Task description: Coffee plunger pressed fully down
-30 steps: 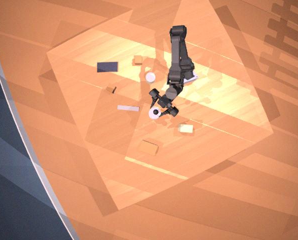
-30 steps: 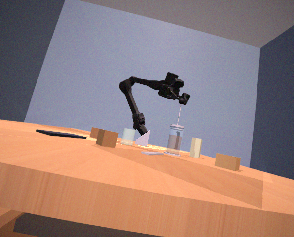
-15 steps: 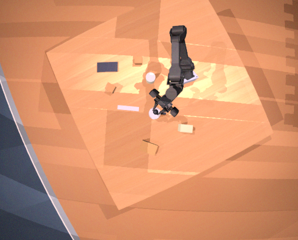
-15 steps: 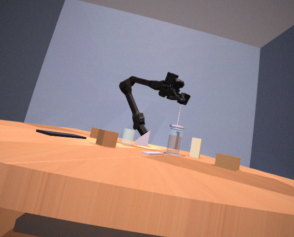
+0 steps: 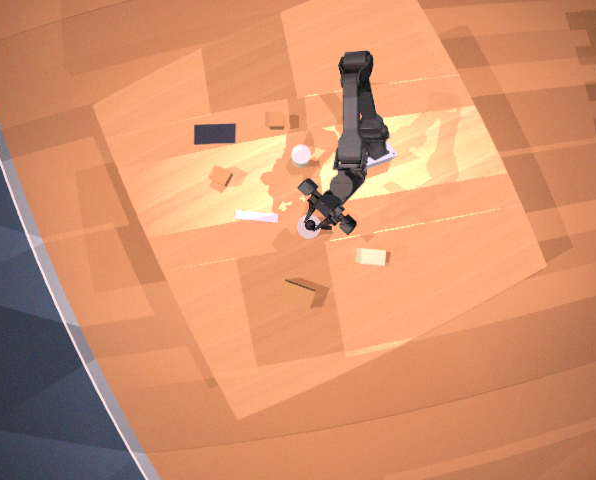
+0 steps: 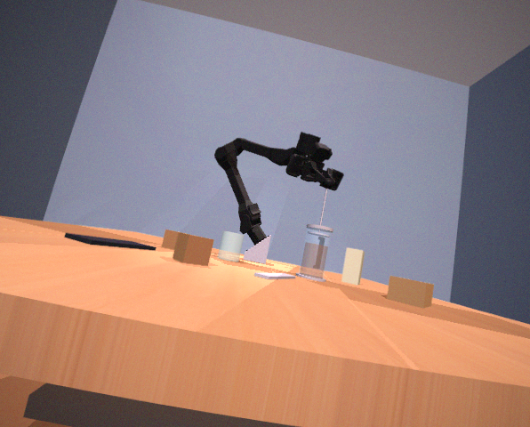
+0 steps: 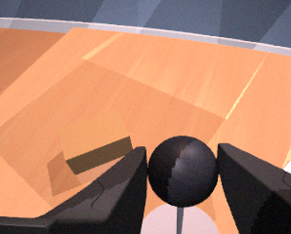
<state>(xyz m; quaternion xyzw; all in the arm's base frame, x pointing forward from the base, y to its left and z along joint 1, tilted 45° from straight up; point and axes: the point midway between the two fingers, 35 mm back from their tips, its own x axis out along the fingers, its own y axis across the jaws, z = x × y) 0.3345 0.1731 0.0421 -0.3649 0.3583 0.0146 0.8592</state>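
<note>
The glass coffee press lies 2 cm behind my gripper tip, 1 cm to the left of it and 14 cm below it. From my gripper tip the other things lie so: cream block: 14 cm behind, 19 cm to the left, 21 cm below; flat pale strip: 13 cm ahead, 13 cm to the right, 27 cm below; dark flat pad: 11 cm ahead, 46 cm to the right, 27 cm below.
</note>
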